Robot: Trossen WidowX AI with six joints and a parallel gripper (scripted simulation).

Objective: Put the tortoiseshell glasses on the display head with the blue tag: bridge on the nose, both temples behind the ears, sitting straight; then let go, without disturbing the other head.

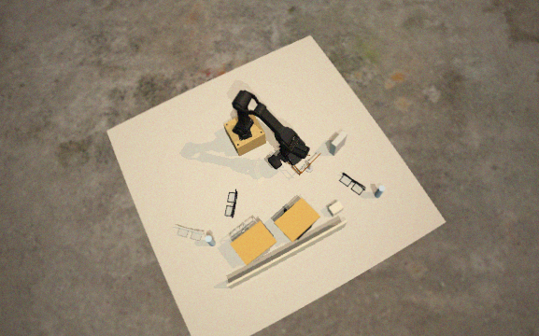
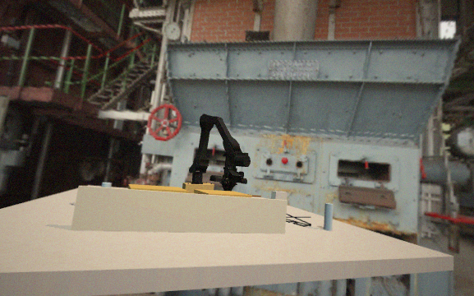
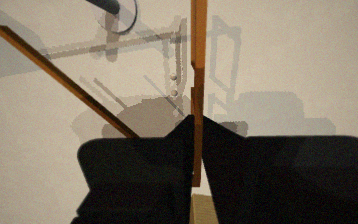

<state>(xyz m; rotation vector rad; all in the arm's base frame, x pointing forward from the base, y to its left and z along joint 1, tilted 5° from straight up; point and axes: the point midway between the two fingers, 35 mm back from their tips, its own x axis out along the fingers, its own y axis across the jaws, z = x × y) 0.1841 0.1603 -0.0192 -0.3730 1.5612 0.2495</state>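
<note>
My gripper tip is now 100 mm to the right of the grey peg, 50 mm short of it and 40 mm above it. The rest, counted from my gripper tip: cream block 300 mm ahead, 150 mm to the left, 30 mm below; low cream wall 440 mm ahead, 130 mm to the right; display head 330 mm ahead, 280 mm to the right.
</note>
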